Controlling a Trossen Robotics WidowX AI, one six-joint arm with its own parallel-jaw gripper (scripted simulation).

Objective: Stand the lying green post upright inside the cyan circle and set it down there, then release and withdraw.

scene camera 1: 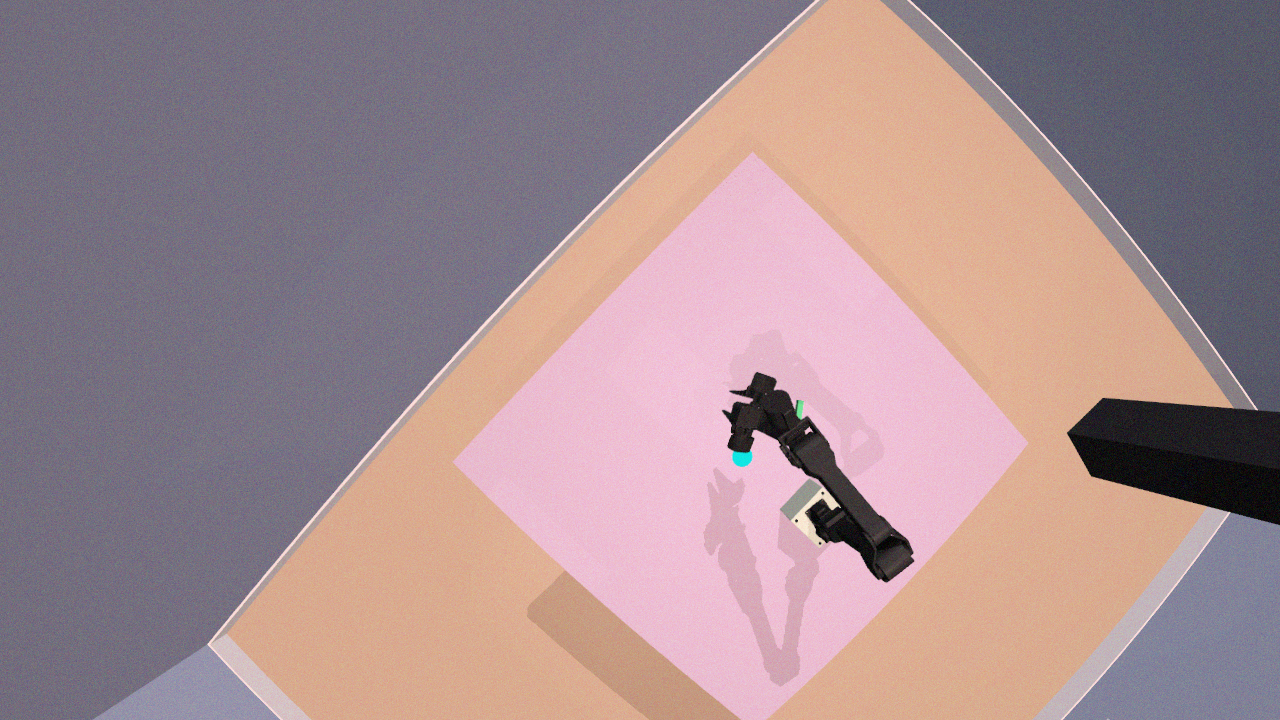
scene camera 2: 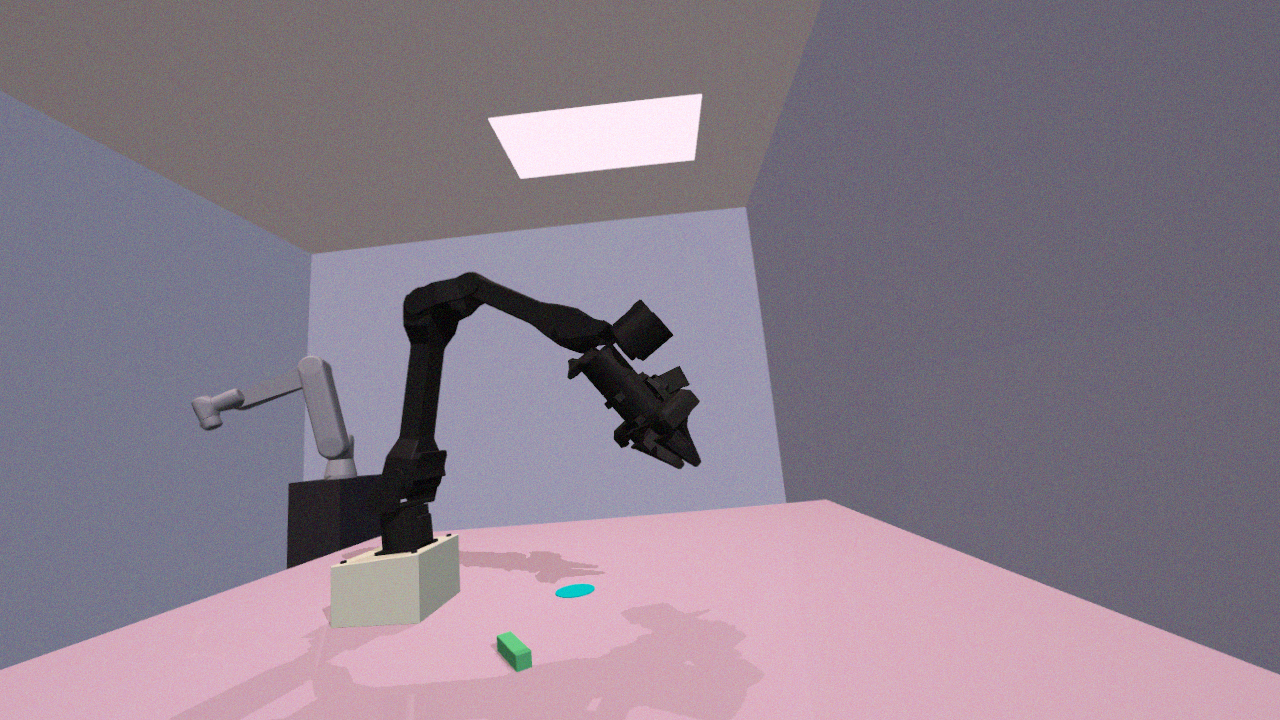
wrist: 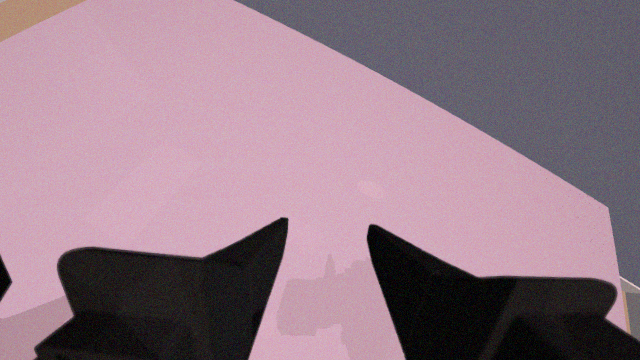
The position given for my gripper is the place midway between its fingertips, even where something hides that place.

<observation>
In view: my gripper [scene camera 2: 690, 465].
My gripper also shows in scene camera 1 [scene camera 1: 726, 400] and in the wrist view [wrist: 328, 228].
</observation>
